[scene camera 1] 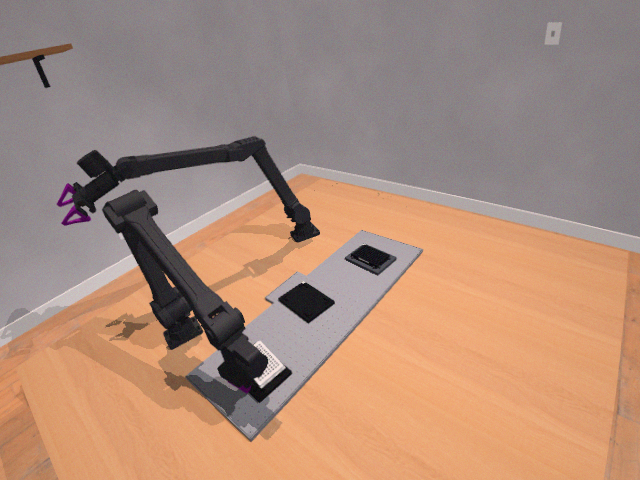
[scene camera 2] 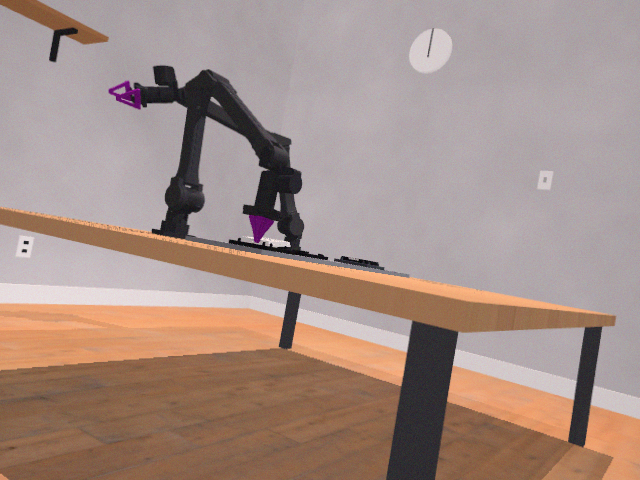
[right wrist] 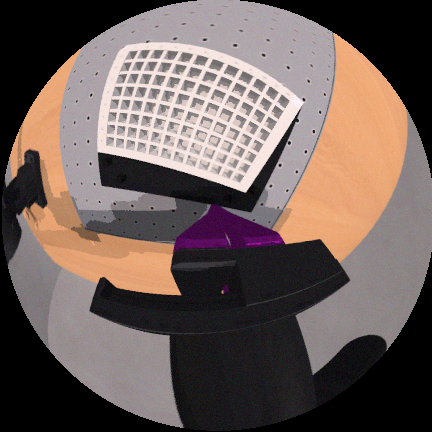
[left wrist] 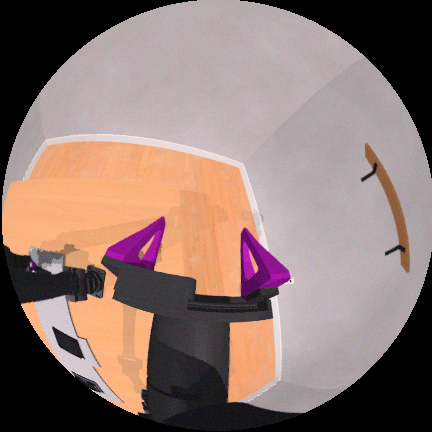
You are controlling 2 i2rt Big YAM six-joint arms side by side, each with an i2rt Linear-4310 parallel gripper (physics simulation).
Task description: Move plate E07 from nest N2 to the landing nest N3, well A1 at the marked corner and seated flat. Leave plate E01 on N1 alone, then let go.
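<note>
A white well plate (scene camera 1: 270,365) (scene camera 2: 278,242) (right wrist: 195,115) sits on a black nest (scene camera 1: 261,393) (right wrist: 150,178) at the near end of the grey board; its label is unreadable. My right gripper (scene camera 1: 245,389) (scene camera 2: 257,239) (right wrist: 213,210) is shut and empty, pointing down beside that nest, its fingertips low by the plate's near side. A flat black nest (scene camera 1: 306,301) (left wrist: 68,342) in the middle bears no plate. A third nest (scene camera 1: 379,269) at the far end carries a black plate-like piece (scene camera 1: 370,255). Which nest is N1, N2 or N3 cannot be read. My left gripper (scene camera 1: 60,214) (scene camera 2: 113,95) (left wrist: 203,225) is open and empty, high at the left.
The perforated grey board (scene camera 1: 336,330) (right wrist: 320,75) lies on the wooden table (scene camera 1: 439,361) (scene camera 2: 480,297). My left arm (scene camera 1: 180,157) reaches behind and above my right arm (scene camera 1: 175,268). A wall shelf (scene camera 1: 36,54) (scene camera 2: 56,23) (left wrist: 392,200) hangs at the upper left in both scene views.
</note>
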